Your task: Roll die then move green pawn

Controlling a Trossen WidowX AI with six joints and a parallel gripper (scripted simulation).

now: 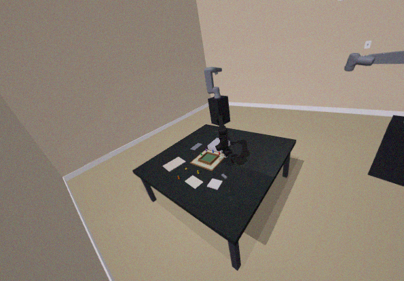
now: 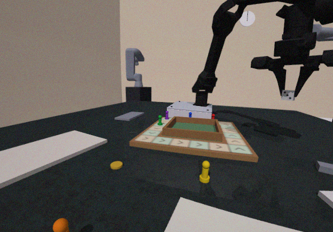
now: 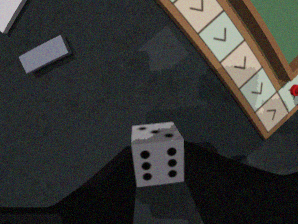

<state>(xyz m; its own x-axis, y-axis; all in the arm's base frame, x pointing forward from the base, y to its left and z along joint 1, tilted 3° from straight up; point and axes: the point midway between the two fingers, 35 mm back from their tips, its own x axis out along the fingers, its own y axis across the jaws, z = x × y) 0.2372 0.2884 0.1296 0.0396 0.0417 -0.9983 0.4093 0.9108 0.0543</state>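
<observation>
Right now my gripper tip is 40 mm short of the green pawn, 350 mm to the left of it and 100 mm above it. From my gripper tip the other things lie so: red pawn 90 mm behind, 200 mm to the right, 100 mm below; white die right at my gripper tip; yellow pawn 240 mm ahead, 150 mm to the right, 110 mm below.
</observation>
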